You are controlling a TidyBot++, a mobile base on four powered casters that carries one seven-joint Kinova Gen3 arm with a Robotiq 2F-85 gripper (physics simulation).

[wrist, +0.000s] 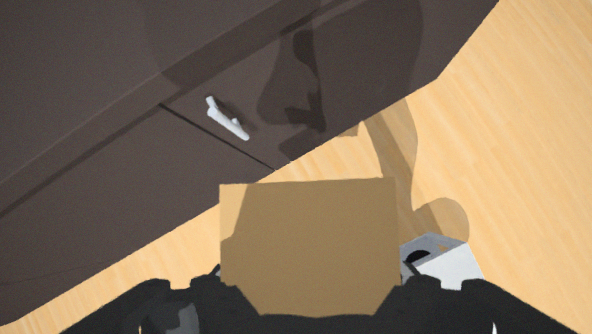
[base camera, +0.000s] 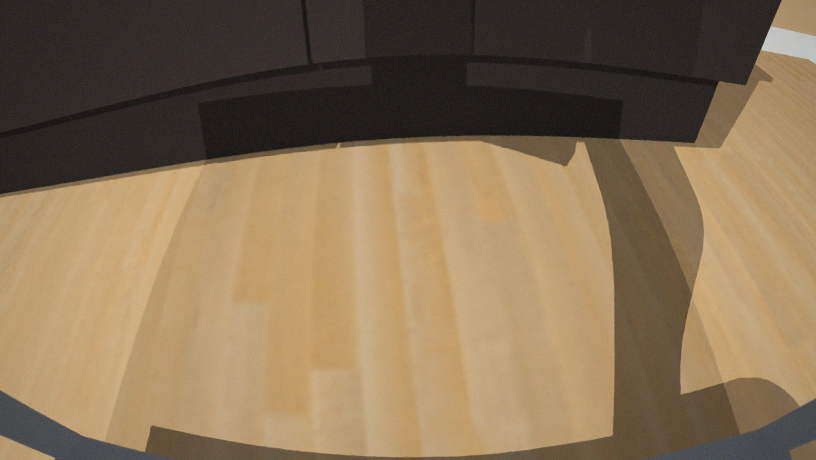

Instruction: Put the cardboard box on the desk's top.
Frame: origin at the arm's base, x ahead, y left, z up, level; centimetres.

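Seen in the pictures: gripper, fingertip midpoint: (wrist: 313, 271).
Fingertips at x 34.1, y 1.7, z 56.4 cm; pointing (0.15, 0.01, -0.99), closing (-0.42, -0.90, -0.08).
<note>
A point is followed by its place in that frame.
The cardboard box (wrist: 310, 235) {x 36.1, y 0.5, z 61.4 cm} is held at the lower middle of the wrist view, its flat tan face mostly in shadow. My gripper (wrist: 313, 271) {x 34.1, y 1.7, z 56.4 cm} is shut on the box, with a dark finger at each side of it. Below the box in the wrist view is the floor, with dark brown furniture (base camera: 142, 57) {x 52.5, y 31.3, z -19.2 cm} (wrist: 100, 190) {x 52.6, y 29.2, z 33.3 cm} beyond and to the left. It has thin seams and a small white handle (wrist: 227, 120) {x 51.2, y 6.4, z 37.6 cm}. I cannot tell whether this furniture is the desk. The box and gripper do not show in the base camera view.
The furniture stands across the top of the base camera view, its right end near the upper right. A white strip (base camera: 791, 42) {x 129.3, y -136.2, z -34.6 cm} lies beyond that end. A white and grey block-like part (wrist: 452, 265) shows right of the box. Arm shadows fall on the wooden floor (base camera: 400, 285) {x 37.1, y 1.9, z -39.6 cm} (wrist: 525, 150) {x 23.2, y -72.7, z -39.7 cm}.
</note>
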